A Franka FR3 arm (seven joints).
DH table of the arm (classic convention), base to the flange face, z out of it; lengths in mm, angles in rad. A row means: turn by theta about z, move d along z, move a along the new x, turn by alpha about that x. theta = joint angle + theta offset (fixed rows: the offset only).
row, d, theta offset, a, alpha
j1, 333, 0, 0, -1.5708
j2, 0, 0, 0, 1.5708
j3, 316, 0, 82.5, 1.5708
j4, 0, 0, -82.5, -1.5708
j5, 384, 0, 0, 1.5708
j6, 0, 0, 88, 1.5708
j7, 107, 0, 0, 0
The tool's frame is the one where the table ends.
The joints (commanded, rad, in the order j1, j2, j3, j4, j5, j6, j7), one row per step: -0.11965 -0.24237 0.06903 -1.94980 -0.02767 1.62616 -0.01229; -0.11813 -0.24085 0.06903 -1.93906 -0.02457 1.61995 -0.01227; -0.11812 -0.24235 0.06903 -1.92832 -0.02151 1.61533 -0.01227; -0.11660 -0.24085 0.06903 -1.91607 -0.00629 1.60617 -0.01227; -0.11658 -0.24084 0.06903 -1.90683 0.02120 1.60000 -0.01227; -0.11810 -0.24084 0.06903 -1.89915 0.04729 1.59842 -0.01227; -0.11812 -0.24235 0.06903 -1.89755 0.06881 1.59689 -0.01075; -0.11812 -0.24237 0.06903 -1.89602 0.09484 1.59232 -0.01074; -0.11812 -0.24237 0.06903 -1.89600 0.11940 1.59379 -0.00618
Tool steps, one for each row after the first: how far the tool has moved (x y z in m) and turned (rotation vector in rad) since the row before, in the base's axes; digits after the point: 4 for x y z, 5 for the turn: 0.0006 0.0010 0.0038 0.00299 -0.00318 0.00100; 0.0000 0.0004 0.0054 0.00253 -0.00776 -0.00037; 0.0004 0.0023 0.0043 0.01511 -0.00239 -0.00023; 0.0001 0.0029 0.0038 0.02717 -0.00445 -0.00264; 0.0004 0.0020 0.0035 0.02564 -0.00744 -0.00376; -0.0003 0.0023 0.0014 0.02115 -0.00263 -0.00331; -0.0003 0.0028 0.0005 0.02609 0.00165 -0.00188; 0.0003 0.0025 0.0004 0.02410 -0.00234 -0.00671
